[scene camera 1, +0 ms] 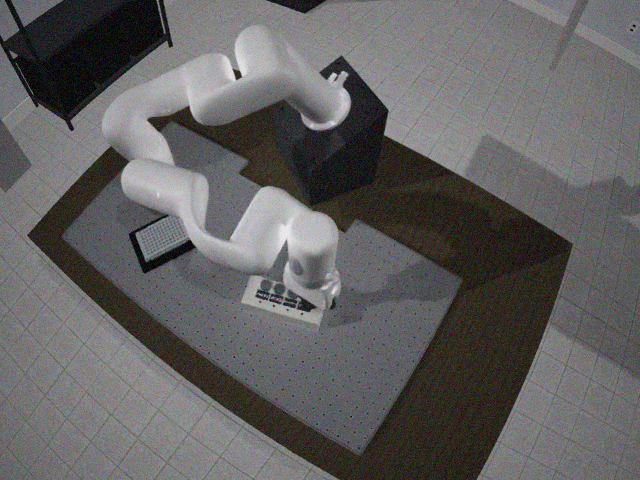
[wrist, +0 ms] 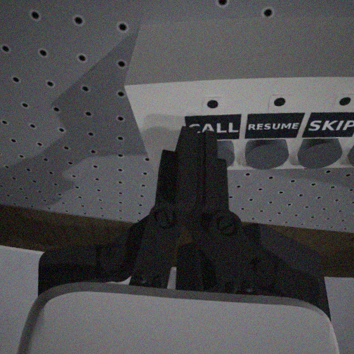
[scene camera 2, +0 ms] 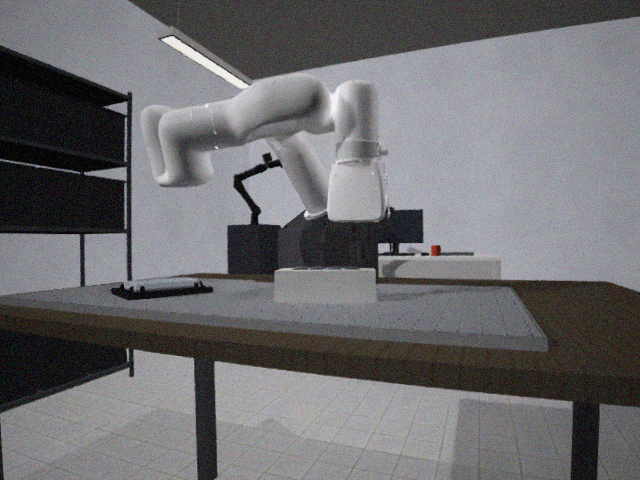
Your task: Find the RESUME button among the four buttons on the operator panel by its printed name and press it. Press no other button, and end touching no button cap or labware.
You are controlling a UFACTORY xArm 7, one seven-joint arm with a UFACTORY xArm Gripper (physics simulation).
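Where they show: gripper, between the fingertips: [scene camera 1: 309,304] [scene camera 2: 358,264]; arm's base, origin of its link: [scene camera 1: 326,107] [scene camera 2: 325,207].
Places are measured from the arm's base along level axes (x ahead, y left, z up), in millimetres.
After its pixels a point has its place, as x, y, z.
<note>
The operator panel [scene camera 1: 305,320] @(395, 234, -141) [scene camera 2: 325,286] @(415, 183, -167) [wrist: 160,100] is a white box on the grey perforated board. In the wrist view, the RESUME label [wrist: 275,126] stands beside a round grey button cap [wrist: 266,154]. The CALL cap [wrist: 228,152] is partly hidden behind the fingers, and the SKIP cap [wrist: 320,154] lies on RESUME's other side. A fourth cap [wrist: 351,156] is cut by the edge. My gripper [wrist: 191,146] is shut and empty, above the panel's CALL end. Its tips overlap the CALL label in the image; their height above the panel is unclear.
A light well plate [scene camera 1: 162,237] @(431, -162, -167) [scene camera 2: 165,283] @(450, -135, -170) sits in a black tray [scene camera 1: 146,267] @(511, -148, -182) [scene camera 2: 162,293] @(470, -122, -186) to the panel's left. The dark arm pedestal [scene camera 1: 341,155] @(70, 92, -44) stands behind the board. A black shelf unit [scene camera 2: 129,206] stands at the left.
</note>
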